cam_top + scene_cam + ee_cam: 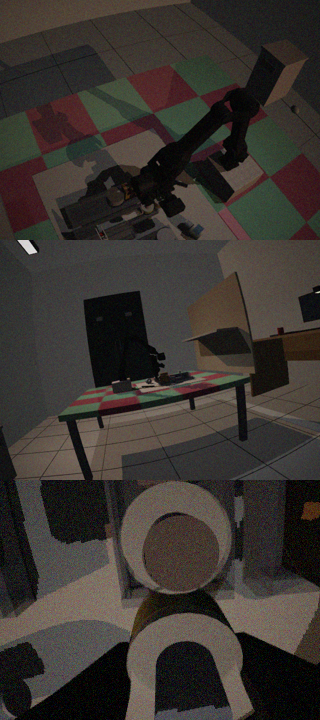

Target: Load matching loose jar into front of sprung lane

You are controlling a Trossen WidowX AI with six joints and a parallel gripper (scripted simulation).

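The pale mat lies 9 cm ahead of my gripper tip, 5 cm below it and 2 cm to the left of it. From my gripper tip the other things lie so: grey lane fixture (19 cm ahead, 3 cm to the left, 3 cm below); then black rod (9 cm behind, 7 cm to the right, 4 cm below); then red-marked part (23 cm ahead, 4 cm to the left, 2 cm above).
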